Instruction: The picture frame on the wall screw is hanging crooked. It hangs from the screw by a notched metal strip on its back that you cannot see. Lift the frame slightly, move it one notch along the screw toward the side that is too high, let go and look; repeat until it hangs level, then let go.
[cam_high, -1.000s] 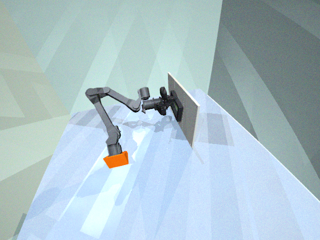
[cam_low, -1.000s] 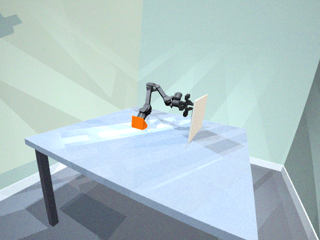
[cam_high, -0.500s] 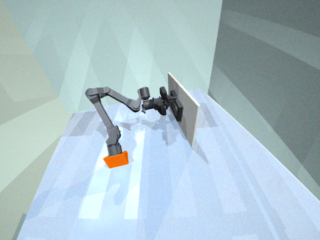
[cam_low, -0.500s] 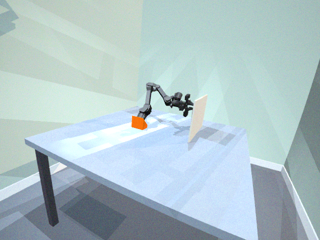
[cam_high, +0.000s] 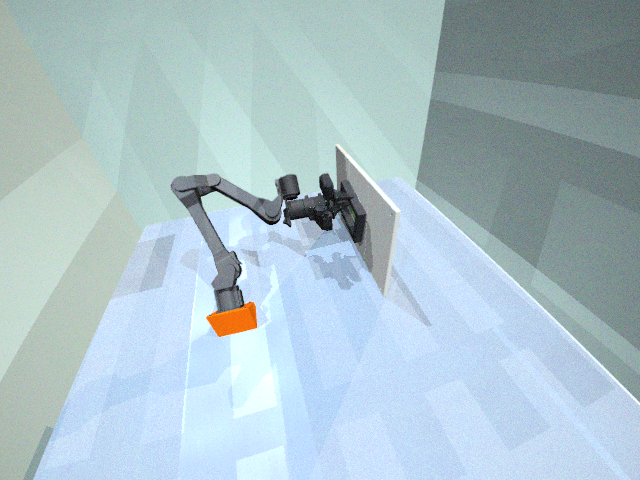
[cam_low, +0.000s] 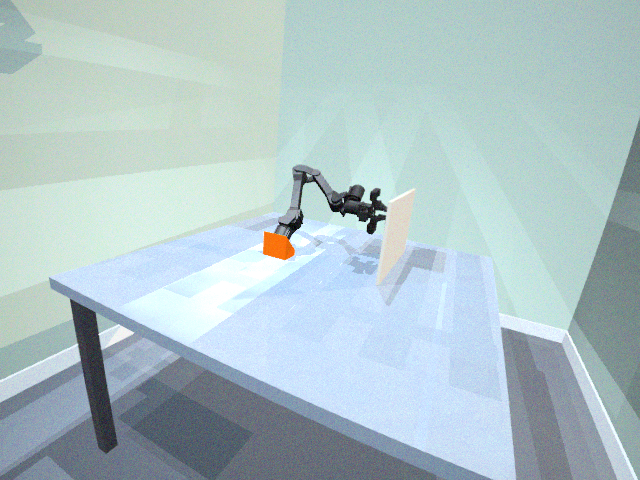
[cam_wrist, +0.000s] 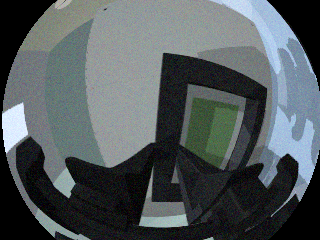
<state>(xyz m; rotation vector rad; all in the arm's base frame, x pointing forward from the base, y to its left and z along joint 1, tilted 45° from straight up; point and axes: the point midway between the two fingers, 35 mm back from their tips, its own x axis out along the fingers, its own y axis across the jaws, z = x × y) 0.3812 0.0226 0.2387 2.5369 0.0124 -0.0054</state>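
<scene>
Right now my gripper tip is 5 cm above the picture frame, 1 cm to the right of it and 1 cm short of it. Also, from my gripper tip: wall board 6 cm below, 2 cm ahead, 1 cm to the left.
</scene>
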